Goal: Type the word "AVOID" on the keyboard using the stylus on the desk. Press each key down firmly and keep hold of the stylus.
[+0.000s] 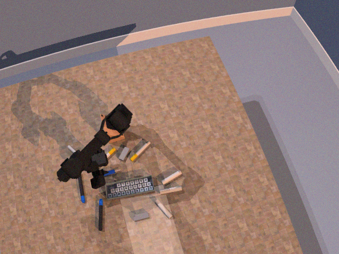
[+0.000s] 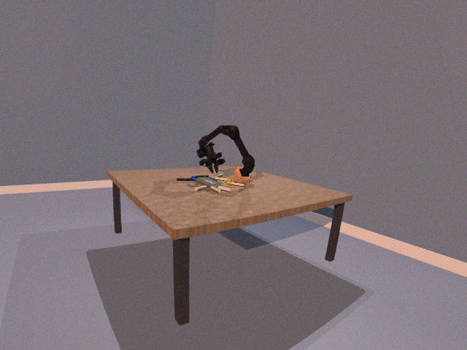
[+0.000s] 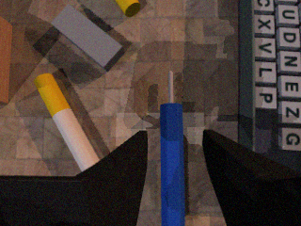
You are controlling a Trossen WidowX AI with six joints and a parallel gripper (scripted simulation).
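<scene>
Right now the blue stylus is 50 mm below my gripper tip and 10 mm to the left of it. Round my gripper tip: grey block 90 mm to the left, 70 mm behind, 50 mm below.
</scene>
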